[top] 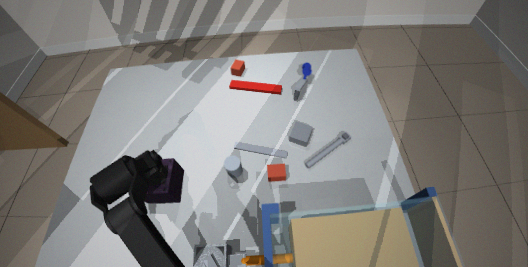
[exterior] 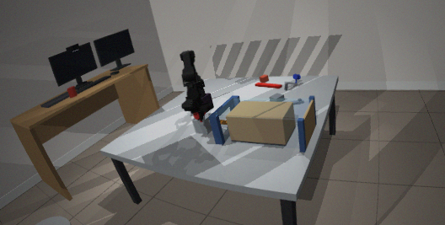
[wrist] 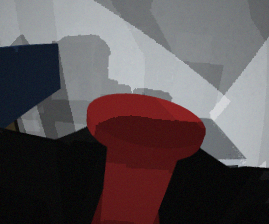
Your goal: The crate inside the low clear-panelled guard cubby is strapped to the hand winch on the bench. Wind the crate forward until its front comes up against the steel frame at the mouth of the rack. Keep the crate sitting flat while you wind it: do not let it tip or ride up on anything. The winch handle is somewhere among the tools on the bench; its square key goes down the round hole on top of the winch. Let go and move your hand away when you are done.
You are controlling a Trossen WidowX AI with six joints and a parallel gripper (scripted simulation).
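My gripper tip is now 4 cm to the right of the red-knobbed handle, 2 cm past it and 1 cm above it. Also, from my gripper tip: grey winch: 8 cm to the left, 8 cm below, 7 cm behind; red knob: 2 cm above, 1 cm to the left; blue steel frame: 11 cm ahead, 8 cm to the left, 1 cm below.
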